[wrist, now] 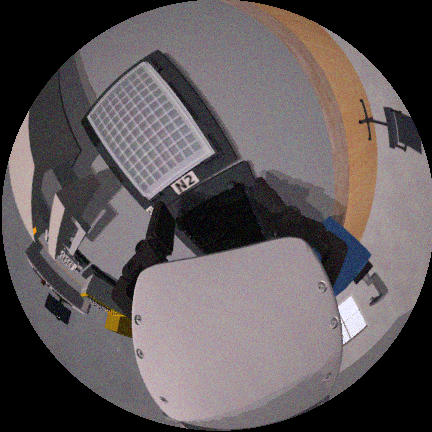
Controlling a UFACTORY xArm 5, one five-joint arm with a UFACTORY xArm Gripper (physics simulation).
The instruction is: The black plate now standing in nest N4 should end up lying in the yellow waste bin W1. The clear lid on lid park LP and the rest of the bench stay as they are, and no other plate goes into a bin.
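Places are measured from the arm's base along level axes (x right, y up, z back), in metres.
Where they show: gripper, fingertip midpoint: (pixel 210 200).
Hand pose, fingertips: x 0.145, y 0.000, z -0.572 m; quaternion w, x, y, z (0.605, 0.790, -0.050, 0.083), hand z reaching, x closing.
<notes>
Each offset is from my fingertips to the centre of the thing.
The black plate @(dx -0.002, dy -0.014, dz +0.071 m) (pixel 220 220) stands in a dark nest next to nest N2; its near part is hidden behind the gripper's housing and no N4 label shows. My gripper (pixel 210 200) is open, with one finger on each side of the black plate; nothing is gripped. The left finger is beside the nest, and the right finger overlaps its right edge in view. How high the fingertips are above the plate is hard to tell. A yellow box @(dx -0.499, dy +0.027, dz +0.307 m) (pixel 119 324), partly hidden at the lower left, matches the waste bin's colour; no W1 label shows. The clear lid on LP does not show.
A pale gridded plate @(dx -0.028, dy -0.014, dz -0.094 m) (pixel 150 130) sits in nest N2 @(dx -0.028, dy -0.025, dz -0.094 m) (pixel 200 107), directly beyond the black plate. A blue box @(dx +0.143, dy +0.027, dz +0.242 m) (pixel 356 255) is at the right, near the wooden bench edge (pixel 357 165). Grey equipment (pixel 57 277) stands at the left.
</notes>
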